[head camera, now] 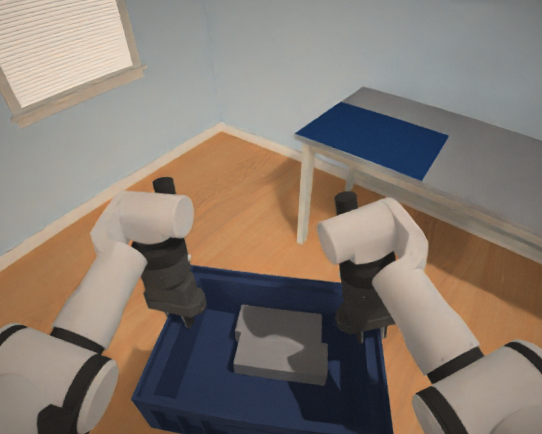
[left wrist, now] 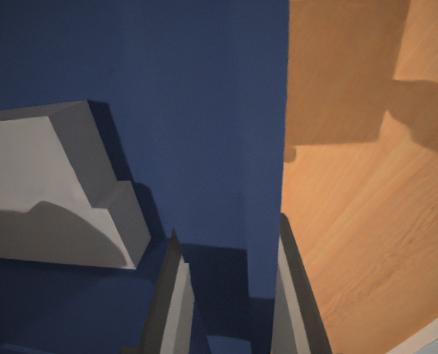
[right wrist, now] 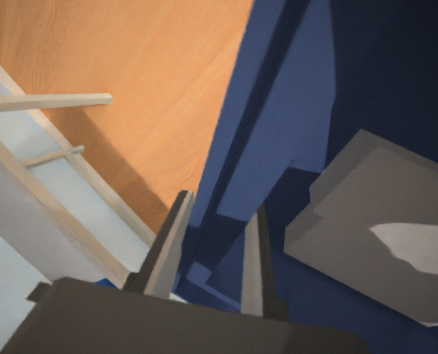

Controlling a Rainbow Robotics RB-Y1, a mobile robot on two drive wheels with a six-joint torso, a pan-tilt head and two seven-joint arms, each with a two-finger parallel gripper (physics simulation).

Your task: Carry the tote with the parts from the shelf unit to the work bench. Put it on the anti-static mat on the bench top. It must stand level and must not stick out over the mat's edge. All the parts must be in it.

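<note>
The dark blue tote hangs in front of me over the floor, roughly level in the head camera. Grey block-shaped parts lie against each other on its bottom; I cannot tell how many. My left gripper is shut on the tote's left wall. My right gripper is shut on the tote's right wall. The blue anti-static mat lies at the near left corner of the grey work bench, beyond the tote.
The bench's near left leg stands on the wooden floor beyond the tote. Bench legs also show in the right wrist view. Pale blue walls meet in a corner behind, with a blinded window at the upper left.
</note>
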